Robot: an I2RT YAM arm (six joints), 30 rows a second.
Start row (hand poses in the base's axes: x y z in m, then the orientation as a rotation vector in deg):
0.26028, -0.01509, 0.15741, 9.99, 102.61, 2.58
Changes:
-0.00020, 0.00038, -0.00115, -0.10, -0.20, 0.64
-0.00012, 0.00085, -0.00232, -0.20, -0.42, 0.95
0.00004, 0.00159, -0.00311, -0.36, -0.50, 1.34
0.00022, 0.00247, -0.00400, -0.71, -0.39, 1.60
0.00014, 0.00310, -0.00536, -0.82, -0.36, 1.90
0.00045, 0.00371, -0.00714, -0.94, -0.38, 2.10
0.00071, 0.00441, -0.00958, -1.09, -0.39, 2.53
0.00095, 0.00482, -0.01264, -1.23, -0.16, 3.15
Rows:
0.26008, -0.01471, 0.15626, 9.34, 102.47, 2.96
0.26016, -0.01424, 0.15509, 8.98, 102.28, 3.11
0.26032, -0.01350, 0.15430, 8.51, 102.23, 3.25
0.26050, -0.01262, 0.15341, 8.03, 102.36, 3.12
0.26042, -0.01199, 0.15205, 7.69, 102.41, 3.23
0.26073, -0.01138, 0.15027, 7.42, 102.41, 3.27
0.26099, -0.01068, 0.14783, 6.93, 102.43, 3.44
0.26123, -0.01027, 0.14477, 6.28, 102.71, 3.74

